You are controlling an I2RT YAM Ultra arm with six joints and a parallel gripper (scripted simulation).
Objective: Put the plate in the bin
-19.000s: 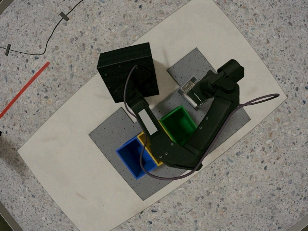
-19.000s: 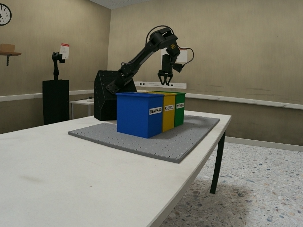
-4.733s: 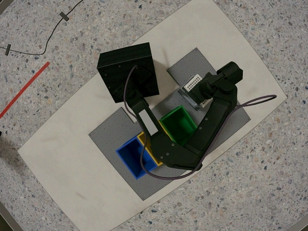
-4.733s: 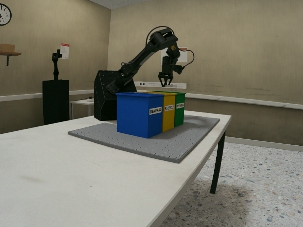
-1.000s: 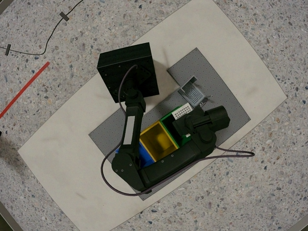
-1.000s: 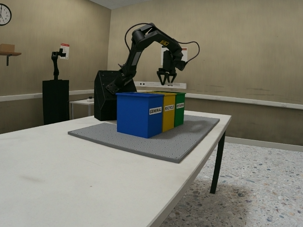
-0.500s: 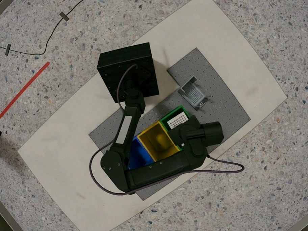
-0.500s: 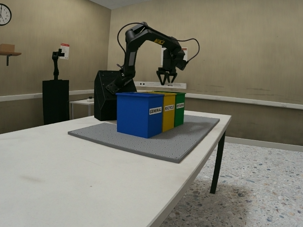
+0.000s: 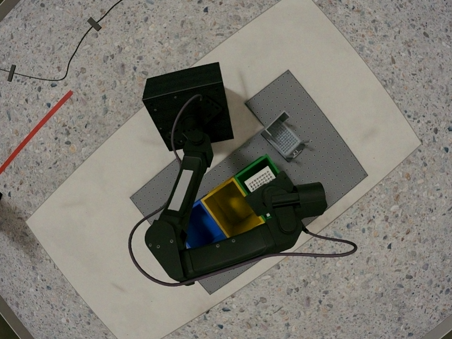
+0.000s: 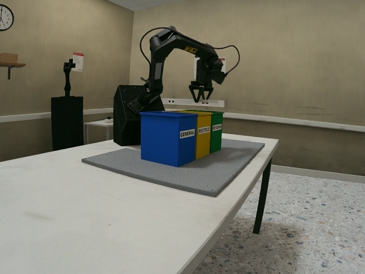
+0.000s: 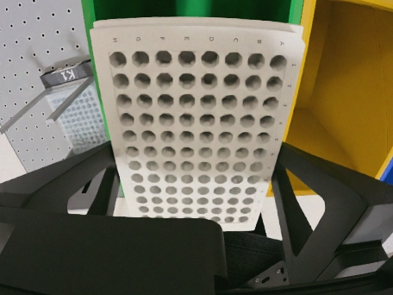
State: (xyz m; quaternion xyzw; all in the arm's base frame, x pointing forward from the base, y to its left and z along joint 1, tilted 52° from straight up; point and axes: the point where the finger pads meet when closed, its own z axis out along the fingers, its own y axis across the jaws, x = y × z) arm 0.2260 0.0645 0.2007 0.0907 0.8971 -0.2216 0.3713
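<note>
My gripper is now right at the 96-well plate. Also, from my hand: green returns bin (140 mm below); yellow bin (50 mm behind, 120 mm to the right, 140 mm below); blue bin (110 mm behind, 240 mm to the right, 140 mm below).
</note>
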